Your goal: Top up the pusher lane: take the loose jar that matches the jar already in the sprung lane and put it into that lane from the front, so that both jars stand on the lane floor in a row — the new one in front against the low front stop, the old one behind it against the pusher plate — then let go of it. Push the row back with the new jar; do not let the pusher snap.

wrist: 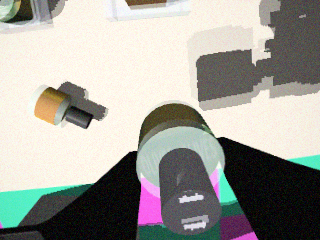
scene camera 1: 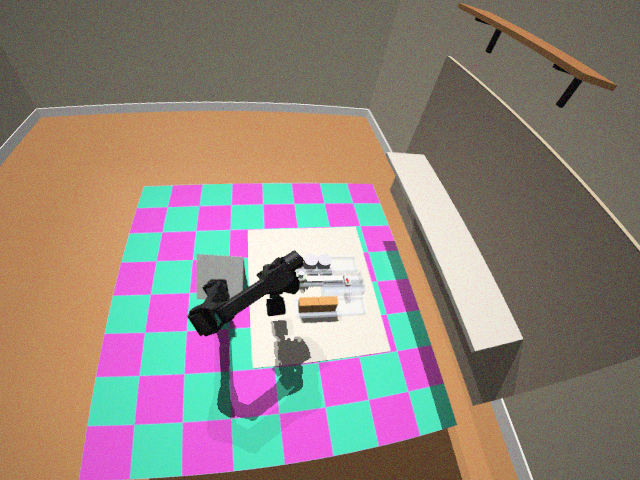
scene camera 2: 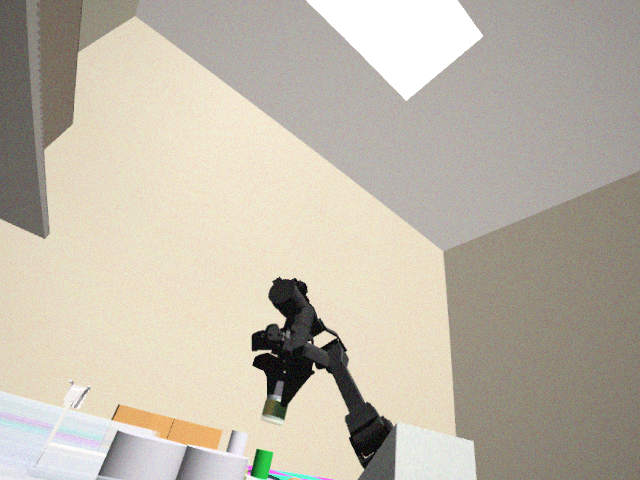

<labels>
my gripper: holds a glass jar (scene camera 2: 273,413)
</labels>
